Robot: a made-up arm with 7 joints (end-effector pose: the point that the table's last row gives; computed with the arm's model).
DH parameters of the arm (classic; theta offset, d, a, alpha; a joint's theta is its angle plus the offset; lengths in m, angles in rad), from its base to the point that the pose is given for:
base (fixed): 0 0 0.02 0
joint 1: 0 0.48 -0.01 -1.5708
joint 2: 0 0.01 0.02 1.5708
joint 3: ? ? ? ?
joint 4: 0 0.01 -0.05 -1.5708
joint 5: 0 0.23 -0.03 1.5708
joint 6: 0 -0.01 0.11 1.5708
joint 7: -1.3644 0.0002 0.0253 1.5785
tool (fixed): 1.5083 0.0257 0 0
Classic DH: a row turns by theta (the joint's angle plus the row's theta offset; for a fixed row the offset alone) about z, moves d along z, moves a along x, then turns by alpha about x.
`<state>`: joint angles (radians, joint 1 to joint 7).
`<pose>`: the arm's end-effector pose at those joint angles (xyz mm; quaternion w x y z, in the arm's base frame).
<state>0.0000 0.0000 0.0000 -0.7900 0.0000 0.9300 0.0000</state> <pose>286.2 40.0 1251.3 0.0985 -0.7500 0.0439 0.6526</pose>
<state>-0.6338 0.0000 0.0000 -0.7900 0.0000 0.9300 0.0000</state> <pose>258.2 -125.4 1251.3 0.2969 -0.6990 0.2754 0.5894</pose>
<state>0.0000 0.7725 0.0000 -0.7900 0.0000 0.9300 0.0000</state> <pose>746.1 40.0 839.6 0.0747 -0.4489 0.0777 0.8870</pose>
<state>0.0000 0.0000 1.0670 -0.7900 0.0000 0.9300 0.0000</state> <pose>127.4 248.9 1251.3 0.2471 0.6681 0.3437 -0.6119</pose>
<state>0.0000 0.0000 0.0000 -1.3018 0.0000 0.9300 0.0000</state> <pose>374.3 40.0 1125.5 0.0842 -0.5604 0.0673 0.8212</pose>
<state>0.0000 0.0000 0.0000 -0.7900 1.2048 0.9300 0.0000</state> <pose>249.1 36.6 1288.7 0.1228 -0.5959 -0.5256 0.5946</pose>
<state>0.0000 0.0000 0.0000 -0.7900 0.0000 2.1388 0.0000</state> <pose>216.9 40.0 1326.5 0.1059 -0.9880 -0.0199 0.1107</pose>
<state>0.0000 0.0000 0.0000 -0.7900 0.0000 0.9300 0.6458</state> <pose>308.1 46.0 1254.4 0.3316 -0.6931 0.2484 0.5898</pose>
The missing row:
joint 3: 0 0.54 0.06 1.5708
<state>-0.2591 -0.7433 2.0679 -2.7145 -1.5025 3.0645 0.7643</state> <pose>-311.2 186.3 597.3 0.8122 0.3637 0.4493 -0.0789</pose>
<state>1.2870 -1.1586 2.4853 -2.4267 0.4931 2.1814 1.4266</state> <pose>-385.4 -380.2 376.1 0.4027 0.7888 0.4570 -0.0824</pose>
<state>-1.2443 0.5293 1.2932 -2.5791 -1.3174 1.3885 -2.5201</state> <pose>381.3 -125.4 680.3 0.4258 -0.4333 0.7312 -0.3102</pose>
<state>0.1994 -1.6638 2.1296 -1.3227 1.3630 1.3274 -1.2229</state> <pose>-688.8 172.8 276.4 0.8220 -0.2026 0.4575 -0.2720</pose>
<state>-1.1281 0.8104 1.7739 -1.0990 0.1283 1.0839 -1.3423</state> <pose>509.7 -306.9 994.0 0.2189 0.4855 0.8068 -0.2560</pose>
